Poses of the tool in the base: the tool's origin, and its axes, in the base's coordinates. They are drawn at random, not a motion.
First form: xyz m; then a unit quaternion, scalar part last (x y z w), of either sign.
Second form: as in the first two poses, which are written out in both.
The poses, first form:
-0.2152, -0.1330, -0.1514, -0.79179, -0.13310, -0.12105, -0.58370
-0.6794, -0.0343, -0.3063, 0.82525, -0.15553, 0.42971, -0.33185
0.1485, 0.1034, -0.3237, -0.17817, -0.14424, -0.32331, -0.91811
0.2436, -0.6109, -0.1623, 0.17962, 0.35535, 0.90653, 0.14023
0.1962, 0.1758, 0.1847, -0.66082, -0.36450, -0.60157, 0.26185
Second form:
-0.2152, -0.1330, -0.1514, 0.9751, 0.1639, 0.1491, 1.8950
-0.6794, -0.0343, -0.3063, -0.8748, 0.1649, -0.4555, 2.4651
0.1485, 0.1034, -0.3237, 0.4495, 0.3639, 0.8158, 0.8150
0.2436, -0.6109, -0.1623, 0.1814, 0.3589, 0.9156, 2.8602
0.1962, 0.1758, 0.1847, -0.6847, -0.3777, -0.6233, 2.6117

